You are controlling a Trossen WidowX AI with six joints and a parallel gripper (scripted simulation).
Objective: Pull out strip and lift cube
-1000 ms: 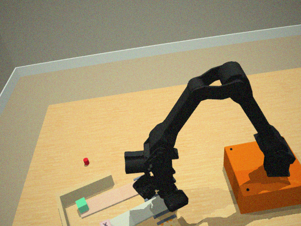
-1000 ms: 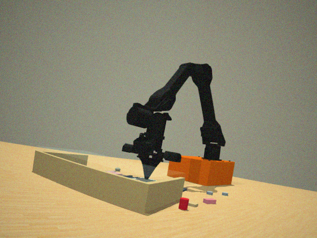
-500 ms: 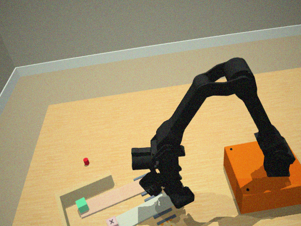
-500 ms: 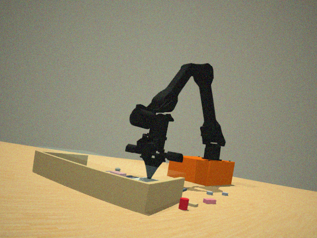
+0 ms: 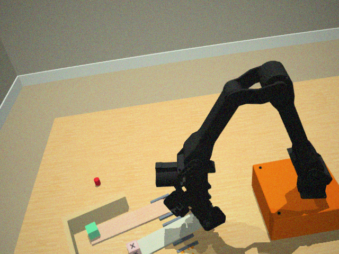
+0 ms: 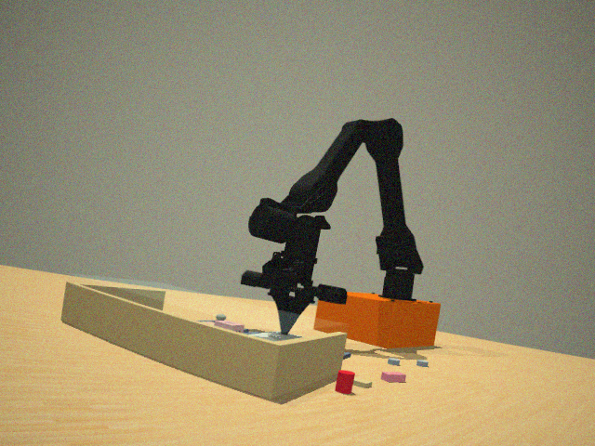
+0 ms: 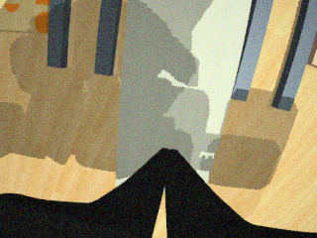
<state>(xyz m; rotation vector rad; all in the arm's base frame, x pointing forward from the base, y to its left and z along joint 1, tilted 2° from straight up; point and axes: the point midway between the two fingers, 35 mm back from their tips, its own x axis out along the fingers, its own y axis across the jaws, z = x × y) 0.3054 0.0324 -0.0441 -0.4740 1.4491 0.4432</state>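
The strip is 80 mm ahead of my gripper tip and 50 mm to the left of it. Also, from my gripper tip: pink block (10 mm ahead, 280 mm to the left); then grey pebble (70 mm ahead, 130 mm to the right).
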